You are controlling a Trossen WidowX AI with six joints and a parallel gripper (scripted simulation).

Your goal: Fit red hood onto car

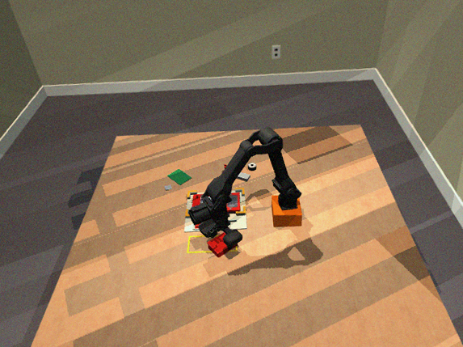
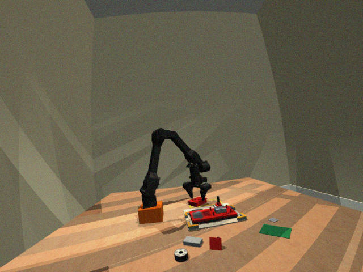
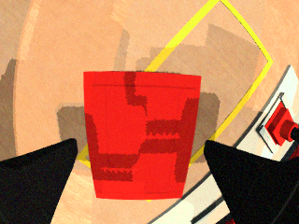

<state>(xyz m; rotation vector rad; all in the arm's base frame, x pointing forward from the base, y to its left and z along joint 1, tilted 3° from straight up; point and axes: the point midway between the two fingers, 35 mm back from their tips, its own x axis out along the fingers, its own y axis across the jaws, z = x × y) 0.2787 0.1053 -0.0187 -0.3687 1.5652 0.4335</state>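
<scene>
Now: the red hood 10 mm below my gripper tip. Round my gripper tip: grey engine block (220 mm to the right, 40 mm ahead); then white jig (210 mm to the right, 10 mm below, 10 mm ahead); then small grey tile (390 mm to the right, 200 mm ahead, 20 mm below).
</scene>
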